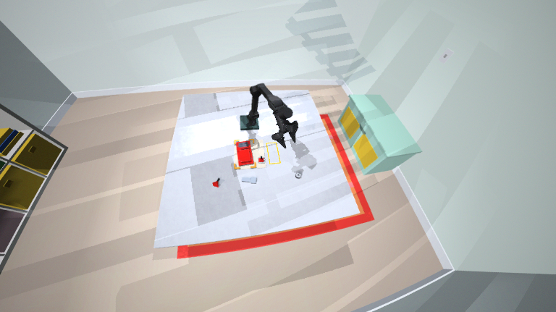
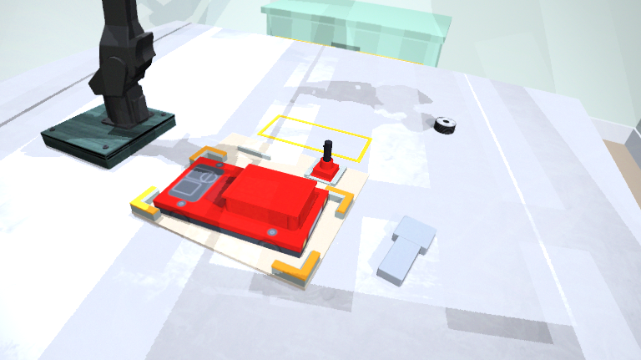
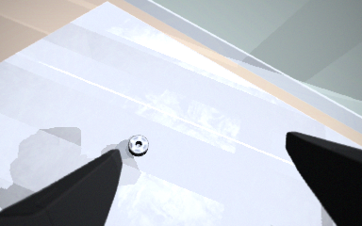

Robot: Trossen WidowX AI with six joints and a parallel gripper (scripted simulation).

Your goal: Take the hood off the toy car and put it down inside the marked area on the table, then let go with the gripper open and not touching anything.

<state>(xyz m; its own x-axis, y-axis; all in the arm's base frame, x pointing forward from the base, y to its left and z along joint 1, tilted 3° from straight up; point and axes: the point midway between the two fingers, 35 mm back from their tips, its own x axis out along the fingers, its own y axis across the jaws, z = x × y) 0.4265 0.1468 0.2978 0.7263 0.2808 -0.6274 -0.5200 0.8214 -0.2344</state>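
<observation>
Right now the red hood is 120 mm behind my gripper tip, 260 mm to the right of it and 260 mm below it. Round my gripper tip: black wheel (80 mm ahead, 90 mm to the left, 300 mm below); small base (90 mm behind, 150 mm to the right, 270 mm below).
</observation>
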